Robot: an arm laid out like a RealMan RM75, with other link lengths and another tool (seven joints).
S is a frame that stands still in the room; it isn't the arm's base.
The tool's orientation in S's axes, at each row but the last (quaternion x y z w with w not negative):
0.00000 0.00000 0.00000 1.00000
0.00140 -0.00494 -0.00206 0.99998
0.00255 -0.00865 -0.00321 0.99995
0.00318 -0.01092 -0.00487 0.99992
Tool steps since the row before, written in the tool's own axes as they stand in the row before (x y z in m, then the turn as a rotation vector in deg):
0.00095 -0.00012 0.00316 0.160 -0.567 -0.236
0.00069 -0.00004 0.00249 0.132 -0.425 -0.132
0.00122 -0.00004 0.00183 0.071 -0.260 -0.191
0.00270 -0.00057 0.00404 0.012 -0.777 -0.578
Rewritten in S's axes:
0.00095 -0.00012 0.00316 0.160 -0.567 -0.236
0.00067 -0.00005 0.00250 0.132 -0.425 -0.132
0.00119 -0.00006 0.00185 0.073 -0.259 -0.191
0.00261 -0.00062 0.00409 0.017 -0.773 -0.583

